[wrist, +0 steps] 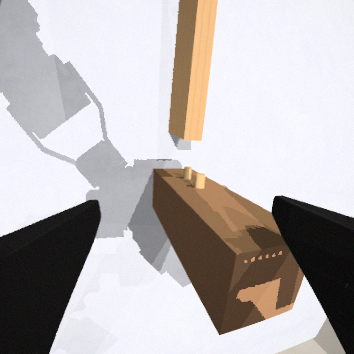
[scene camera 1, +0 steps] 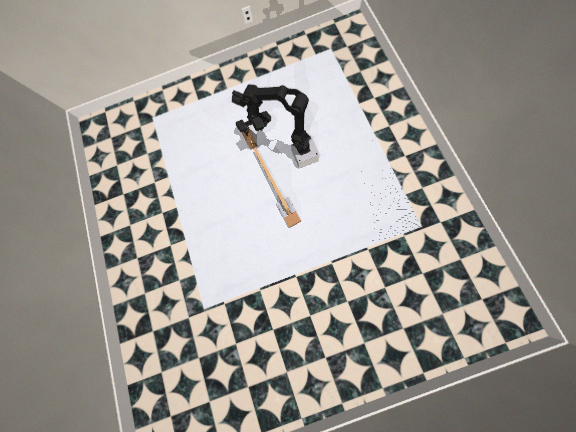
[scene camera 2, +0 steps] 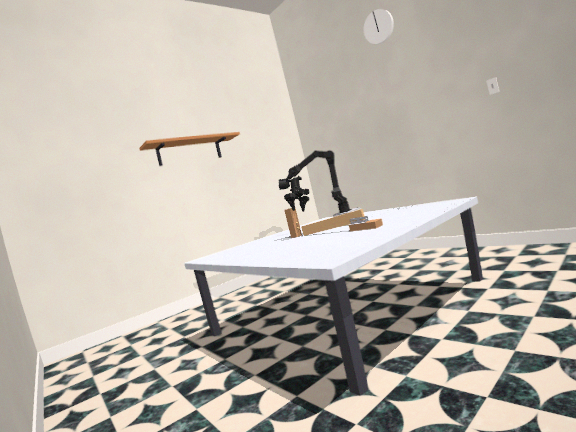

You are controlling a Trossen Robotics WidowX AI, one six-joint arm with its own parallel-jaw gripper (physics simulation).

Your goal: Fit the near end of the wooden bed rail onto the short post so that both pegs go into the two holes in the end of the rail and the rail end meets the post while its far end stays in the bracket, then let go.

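Frame: origin at the arm's base, x up, y ahead, z left, level; metres.
Where they show: gripper, fingertip midpoint: [wrist: 187, 206] [scene camera 1: 254, 133] [scene camera 2: 298, 211]; arm's base, origin of the base link: [scene camera 1: 303, 148] [scene camera 2: 345, 211].
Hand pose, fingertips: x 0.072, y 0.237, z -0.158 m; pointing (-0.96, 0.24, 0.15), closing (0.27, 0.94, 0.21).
Things, the pixels of their top centre, and the offset from my fingertips. "spot": a spot on its surface instead. Level surfaces: height alone.
- short wooden post, surface spot: [wrist: 200, 255] spot: dz -0.031, dx -0.003, dy +0.016 m
- wooden block, middle of its top: [scene camera 2: 364, 221] [scene camera 1: 288, 211] dz +0.470, dx -0.116, dy -0.029 m
- white table, its level: dx -0.152 m
The short wooden post [scene camera 1: 250, 139] [scene camera 2: 291, 222] [wrist: 200, 255] stands upright on the table. Two light pegs [wrist: 194, 177] stick out, bare, from its rail-facing side. The long wooden rail [scene camera 1: 270, 177] [scene camera 2: 330, 222] [wrist: 194, 70] has its near end low near the table and apart from the post in the wrist view. Its far end is at the grey bracket [scene camera 2: 359, 219] on a wooden block [scene camera 1: 293, 220] [scene camera 2: 369, 225]; how it sits there is too small to tell. The holes do not show. My gripper [scene camera 1: 250, 125] [scene camera 2: 298, 208] [wrist: 187, 206] is open and empty above the post, whose upper end lies nearer the right finger in the wrist view.
The white table [scene camera 1: 225, 250] [scene camera 2: 280, 257] carries all these parts. The arm's grey base [scene camera 1: 306, 158] stands beside the rail. The arm's shadow falls over the table around the post and the rail's near end. A wall shelf [scene camera 2: 190, 141] hangs far behind.
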